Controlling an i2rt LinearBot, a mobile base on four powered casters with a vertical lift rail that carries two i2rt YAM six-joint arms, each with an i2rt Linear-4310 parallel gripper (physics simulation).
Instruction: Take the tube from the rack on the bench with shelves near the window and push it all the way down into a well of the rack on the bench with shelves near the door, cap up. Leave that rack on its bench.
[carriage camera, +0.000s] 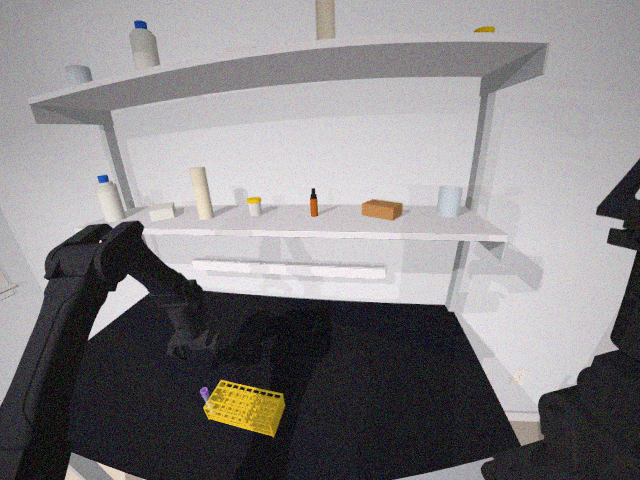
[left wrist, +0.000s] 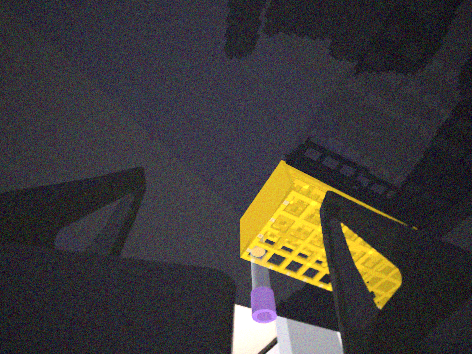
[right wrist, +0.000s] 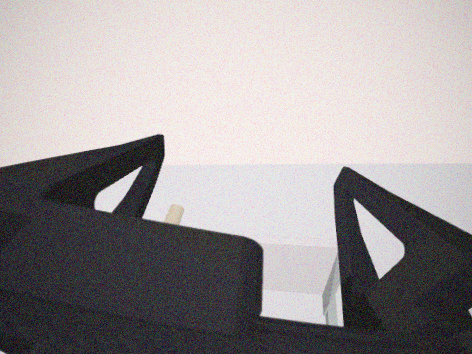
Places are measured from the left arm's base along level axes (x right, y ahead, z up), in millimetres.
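Where they show: left gripper, fingertip midpoint: (carriage camera: 201, 358) (left wrist: 234, 189); right gripper, fingertip midpoint: (right wrist: 252, 160); right arm's base at its link origin: (carriage camera: 556, 476).
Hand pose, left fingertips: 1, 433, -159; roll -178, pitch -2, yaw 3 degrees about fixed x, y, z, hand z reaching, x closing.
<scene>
Each offset is from my left fingertips to the centre of the thing, as dx, dy, dz. "*": to the spot under its first point. Level surfaces: height alone.
A yellow rack @[+134, -104, -88] (carriage camera: 241, 423) (left wrist: 261, 212) stands on the black bench top, low in the carriage view. A clear tube with a purple cap @[+42, -109, -53] (carriage camera: 204, 393) (left wrist: 263, 302) stands cap up in the rack's left end, in a corner well at its edge in the left wrist view. My left gripper (carriage camera: 197, 351) (left wrist: 234, 189) is open and empty, above the bench and behind the rack in the carriage view; one finger covers part of the rack in the left wrist view. My right gripper (carriage camera: 605, 225) (right wrist: 252, 160) is open and empty, raised at the right edge. No second rack shows.
A shelf @[dz +340] (carriage camera: 330, 227) over the bench's back holds bottles, a tan cylinder @[* -4, +302, +433] (carriage camera: 201, 193), a brown box @[* +581, +179, +370] (carriage camera: 381, 209) and a pale blue cylinder @[* +796, +151, +393] (carriage camera: 449, 201). An upper shelf (carriage camera: 310, 62) holds more. A white bar (carriage camera: 289, 269) runs along the back below the shelf.
</scene>
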